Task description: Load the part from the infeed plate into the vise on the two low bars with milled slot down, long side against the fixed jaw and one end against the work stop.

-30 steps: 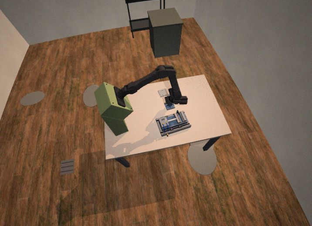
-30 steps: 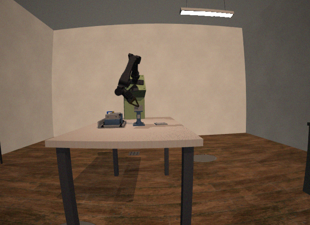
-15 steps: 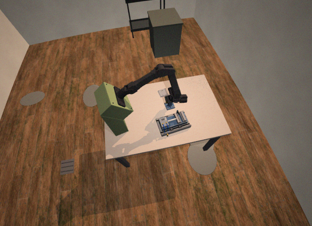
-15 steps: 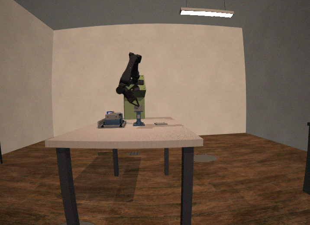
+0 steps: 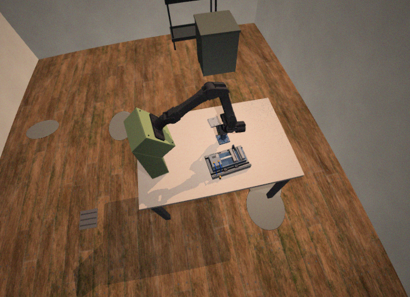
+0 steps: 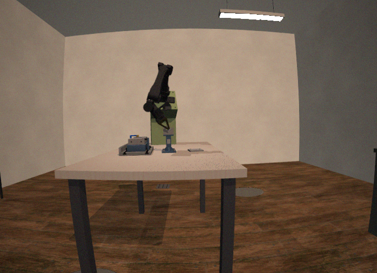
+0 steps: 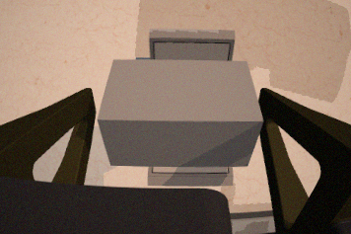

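My hand is 10 mm above the part. Round my hand: moving jaw 20 mm ahead, 200 mm to the right, 80 mm below; dark work stop rod 50 mm ahead, 150 mm to the right, 70 mm below; grey jaw 80 mm ahead, 190 mm to the right, 80 mm below.
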